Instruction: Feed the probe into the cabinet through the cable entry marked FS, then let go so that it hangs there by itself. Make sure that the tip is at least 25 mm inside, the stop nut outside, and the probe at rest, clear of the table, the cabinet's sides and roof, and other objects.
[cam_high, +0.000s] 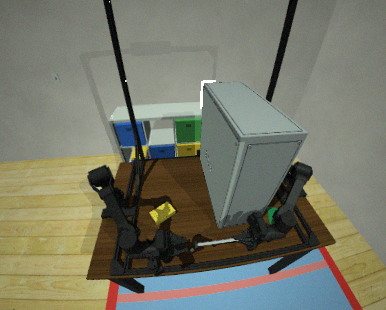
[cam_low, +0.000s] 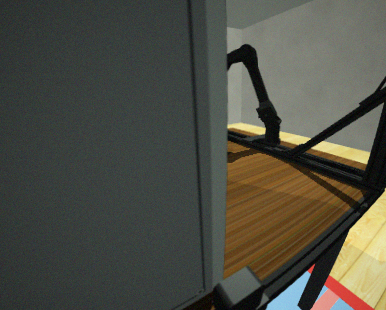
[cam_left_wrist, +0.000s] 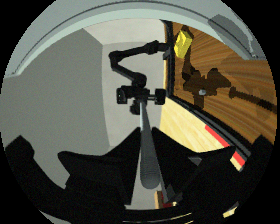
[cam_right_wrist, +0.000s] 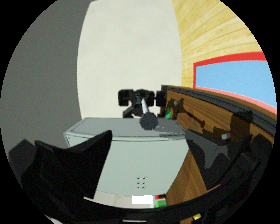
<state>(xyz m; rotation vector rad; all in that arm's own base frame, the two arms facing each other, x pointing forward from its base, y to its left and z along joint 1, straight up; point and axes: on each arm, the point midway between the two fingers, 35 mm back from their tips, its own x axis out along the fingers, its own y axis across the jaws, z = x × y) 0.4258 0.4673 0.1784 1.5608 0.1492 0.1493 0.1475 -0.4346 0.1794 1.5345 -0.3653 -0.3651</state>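
Now: right hand 1 cm short of the probe and 16 cm to the right of it.
Now: the probe 80 mm to the right of my left hand.
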